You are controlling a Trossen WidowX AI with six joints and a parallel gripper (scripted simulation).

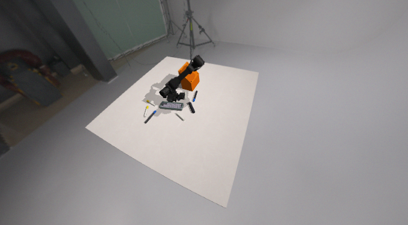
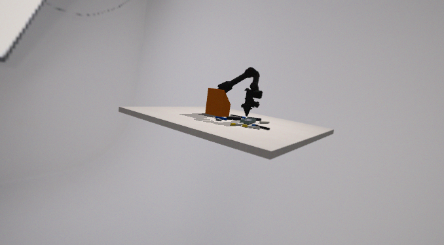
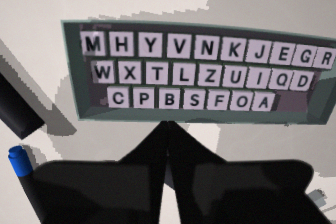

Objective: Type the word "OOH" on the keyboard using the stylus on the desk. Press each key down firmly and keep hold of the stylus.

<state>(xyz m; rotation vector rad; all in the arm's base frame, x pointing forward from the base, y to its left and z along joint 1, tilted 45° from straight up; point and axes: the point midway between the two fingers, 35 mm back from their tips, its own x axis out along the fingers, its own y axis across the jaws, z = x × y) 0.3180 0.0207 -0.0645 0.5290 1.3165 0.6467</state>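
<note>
Right now my gripper tip is 180 mm past the stylus, 140 mm to the left of it and 30 mm above it. Also, from my gripper tip: grey block: 220 mm to the right, 130 mm behind, 30 mm below.
</note>
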